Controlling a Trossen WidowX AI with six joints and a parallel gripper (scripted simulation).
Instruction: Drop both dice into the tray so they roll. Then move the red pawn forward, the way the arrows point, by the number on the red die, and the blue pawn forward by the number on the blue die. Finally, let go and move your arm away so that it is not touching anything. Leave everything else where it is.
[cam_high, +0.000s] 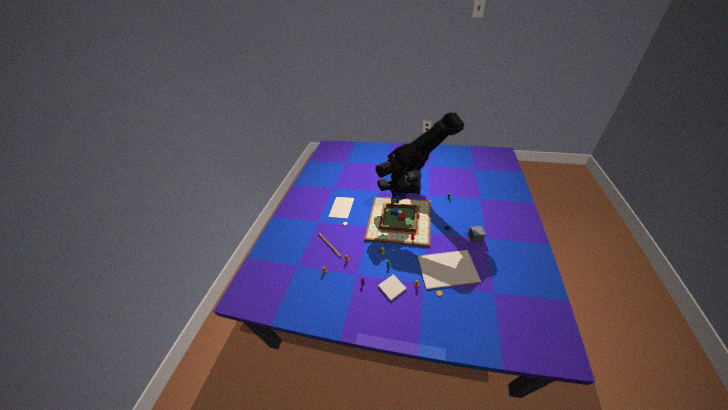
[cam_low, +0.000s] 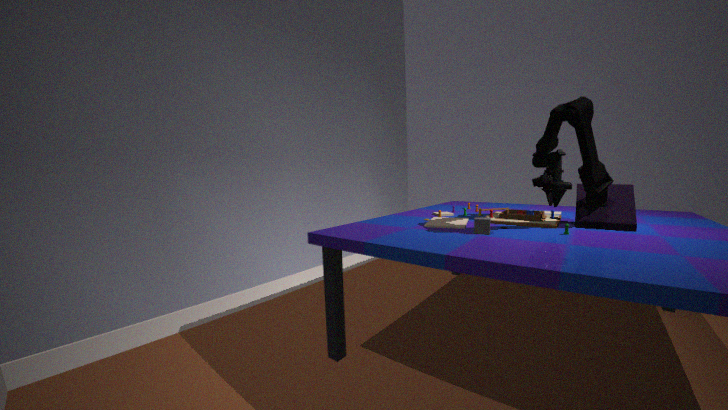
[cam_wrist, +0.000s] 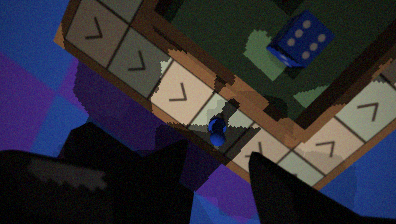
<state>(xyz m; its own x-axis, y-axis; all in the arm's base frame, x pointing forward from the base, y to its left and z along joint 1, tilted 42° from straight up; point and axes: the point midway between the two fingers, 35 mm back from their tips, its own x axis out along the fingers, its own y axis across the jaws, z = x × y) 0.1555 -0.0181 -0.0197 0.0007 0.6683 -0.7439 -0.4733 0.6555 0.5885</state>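
Right now my gripper tip is 30 mm above the blue pawn. Also, from my gripper tip: red pawn: 230 mm ahead, 90 mm to the left, 30 mm below; black disc: 140 mm ahead, 240 mm to the left, 60 mm below; green tray: 110 mm ahead, 20 mm to the left, 50 mm below.
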